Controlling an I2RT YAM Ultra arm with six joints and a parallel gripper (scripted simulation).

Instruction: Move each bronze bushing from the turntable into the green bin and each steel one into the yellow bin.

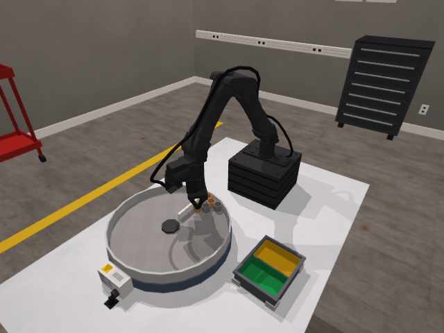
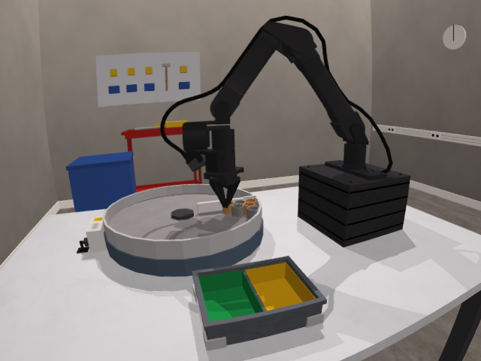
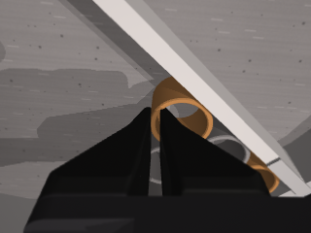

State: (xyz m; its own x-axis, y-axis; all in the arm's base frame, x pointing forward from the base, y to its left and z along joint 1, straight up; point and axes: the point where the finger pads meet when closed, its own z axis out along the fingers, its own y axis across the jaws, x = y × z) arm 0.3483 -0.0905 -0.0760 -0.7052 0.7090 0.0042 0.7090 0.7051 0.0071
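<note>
My hand is 90 mm short of the green bin, 320 mm to the right of it and 70 mm above it. The rest, counted from my hand: dark grey tray (50 mm ahead, 320 mm to the left, 60 mm below); turntable (110 mm ahead, 30 mm to the right, 30 mm below); yellow bin (330 mm to the left, 70 mm below).
</note>
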